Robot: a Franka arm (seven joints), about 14 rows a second.
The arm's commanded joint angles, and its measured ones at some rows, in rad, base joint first. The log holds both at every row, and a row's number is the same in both.
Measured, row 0:
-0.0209 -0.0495 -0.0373 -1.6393 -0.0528 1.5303 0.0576
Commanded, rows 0 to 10:
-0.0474 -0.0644 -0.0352 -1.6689 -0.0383 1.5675 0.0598
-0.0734 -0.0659 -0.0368 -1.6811 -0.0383 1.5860 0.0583
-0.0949 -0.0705 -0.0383 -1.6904 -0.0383 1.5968 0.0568
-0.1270 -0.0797 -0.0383 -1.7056 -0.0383 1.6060 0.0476
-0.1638 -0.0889 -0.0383 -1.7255 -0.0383 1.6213 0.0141
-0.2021 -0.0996 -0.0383 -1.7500 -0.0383 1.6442 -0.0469
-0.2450 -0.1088 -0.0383 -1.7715 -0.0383 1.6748 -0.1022
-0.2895 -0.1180 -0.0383 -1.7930 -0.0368 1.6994 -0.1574
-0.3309 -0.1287 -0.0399 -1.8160 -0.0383 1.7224 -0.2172
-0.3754 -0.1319 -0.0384 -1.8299 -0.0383 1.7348 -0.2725
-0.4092 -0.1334 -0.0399 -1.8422 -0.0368 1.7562 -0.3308
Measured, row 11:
-0.3450 -0.0874 -0.0528 -1.7725 -0.0528 1.7013 -0.2378
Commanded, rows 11 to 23:
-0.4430 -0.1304 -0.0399 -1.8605 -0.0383 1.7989 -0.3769
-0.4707 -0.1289 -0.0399 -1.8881 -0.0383 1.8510 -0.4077
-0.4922 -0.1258 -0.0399 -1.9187 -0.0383 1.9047 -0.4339
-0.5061 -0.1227 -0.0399 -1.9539 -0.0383 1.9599 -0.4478
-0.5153 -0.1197 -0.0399 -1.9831 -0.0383 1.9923 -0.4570
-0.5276 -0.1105 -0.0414 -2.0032 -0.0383 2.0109 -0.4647
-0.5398 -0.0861 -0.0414 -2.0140 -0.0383 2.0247 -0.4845
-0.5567 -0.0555 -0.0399 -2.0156 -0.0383 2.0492 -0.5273
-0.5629 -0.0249 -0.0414 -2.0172 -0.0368 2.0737 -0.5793
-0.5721 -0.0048 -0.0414 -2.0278 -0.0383 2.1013 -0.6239
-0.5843 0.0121 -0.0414 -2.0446 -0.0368 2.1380 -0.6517
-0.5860 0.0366 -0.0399 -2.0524 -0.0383 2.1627 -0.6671
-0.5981 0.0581 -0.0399 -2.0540 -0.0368 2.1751 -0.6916
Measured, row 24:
-0.5688 0.0271 -0.0540 -2.0359 -0.0527 2.1262 -0.6332
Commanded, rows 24 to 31:
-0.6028 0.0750 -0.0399 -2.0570 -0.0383 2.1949 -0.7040
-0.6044 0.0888 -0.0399 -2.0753 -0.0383 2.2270 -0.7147
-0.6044 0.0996 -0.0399 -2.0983 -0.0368 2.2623 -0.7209
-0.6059 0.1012 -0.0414 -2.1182 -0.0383 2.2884 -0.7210
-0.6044 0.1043 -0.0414 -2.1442 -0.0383 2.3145 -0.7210
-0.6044 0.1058 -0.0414 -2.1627 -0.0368 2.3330 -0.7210
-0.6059 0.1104 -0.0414 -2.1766 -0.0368 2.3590 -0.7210
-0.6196 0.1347 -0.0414 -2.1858 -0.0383 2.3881 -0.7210
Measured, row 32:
-0.5892 0.1231 -0.0542 -2.1455 -0.0527 2.3211 -0.6979
